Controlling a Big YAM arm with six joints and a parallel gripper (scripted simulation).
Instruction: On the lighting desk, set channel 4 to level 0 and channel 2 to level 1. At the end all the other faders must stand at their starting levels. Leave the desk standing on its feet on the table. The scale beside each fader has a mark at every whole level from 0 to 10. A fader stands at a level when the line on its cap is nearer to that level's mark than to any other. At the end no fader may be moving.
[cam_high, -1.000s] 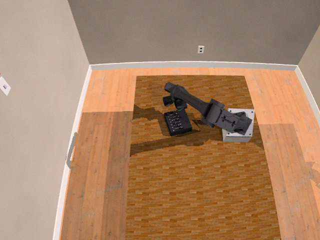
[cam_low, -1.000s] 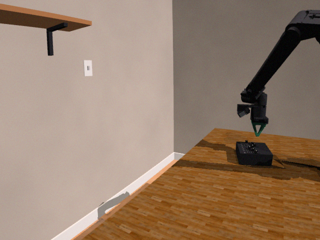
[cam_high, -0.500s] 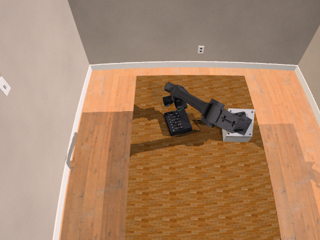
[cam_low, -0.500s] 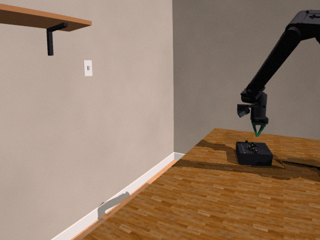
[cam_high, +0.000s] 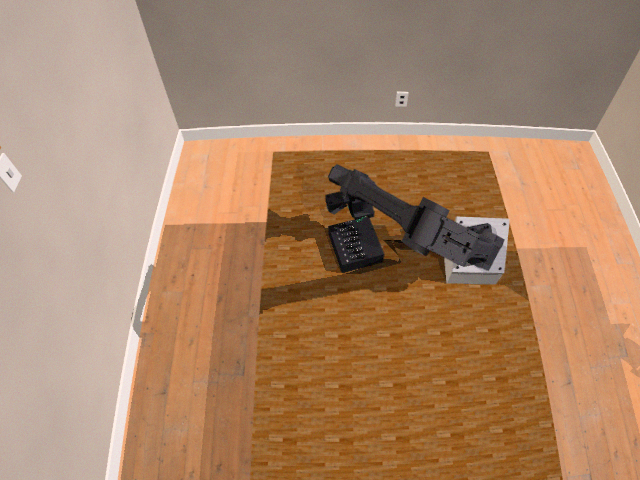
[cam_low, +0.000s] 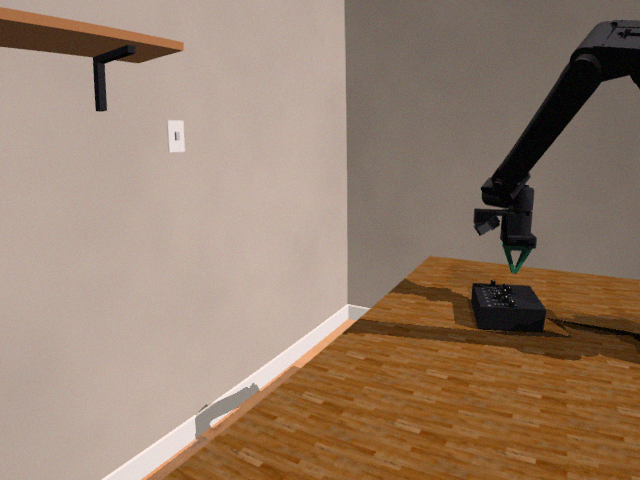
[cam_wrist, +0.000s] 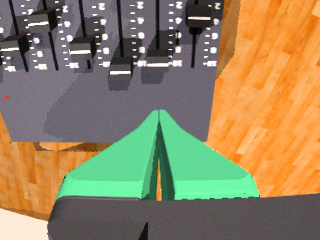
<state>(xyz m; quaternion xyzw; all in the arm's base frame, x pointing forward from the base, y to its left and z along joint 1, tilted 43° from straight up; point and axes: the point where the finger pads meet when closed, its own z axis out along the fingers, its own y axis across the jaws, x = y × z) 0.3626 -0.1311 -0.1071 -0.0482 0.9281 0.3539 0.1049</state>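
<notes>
Right now the channel 2 fader cap is 20 mm ahead of my hand and 40 mm below it. Round my hand: channel 1 fader cap (50 mm ahead, 10 mm to the right, 40 mm below); channel 3 cap (10 mm ahead, 20 mm to the left, 40 mm below); channel 4 fader cap (20 mm ahead, 50 mm to the left, 40 mm below).
</notes>
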